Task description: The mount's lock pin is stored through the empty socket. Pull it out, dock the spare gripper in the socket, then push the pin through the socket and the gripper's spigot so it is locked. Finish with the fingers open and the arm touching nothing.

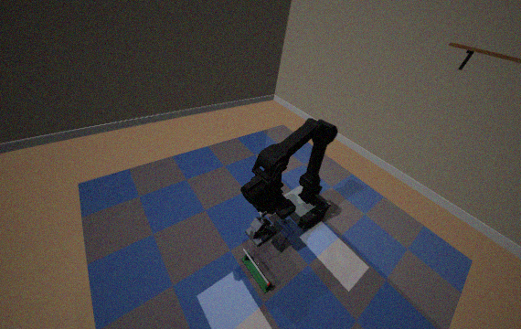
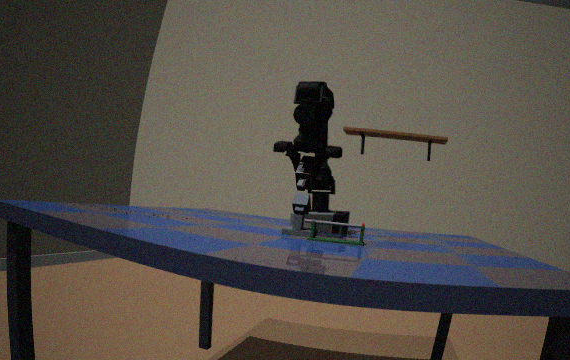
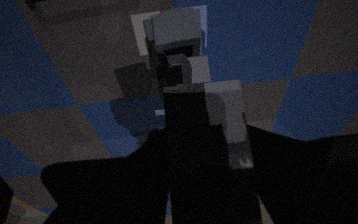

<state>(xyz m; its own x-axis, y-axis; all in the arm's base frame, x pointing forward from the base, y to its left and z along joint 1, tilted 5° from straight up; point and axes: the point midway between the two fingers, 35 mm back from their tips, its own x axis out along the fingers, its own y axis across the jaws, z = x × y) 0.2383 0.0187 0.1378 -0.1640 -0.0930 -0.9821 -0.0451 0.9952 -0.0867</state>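
My gripper tip is 14 cm to the right of the green rack, 14 cm short of it and 13 cm above it. Round my gripper tip: socket: 10 cm below, 5 cm ahead, 1 cm to the left; then spare gripper: 1 cm ahead, 1 cm above.
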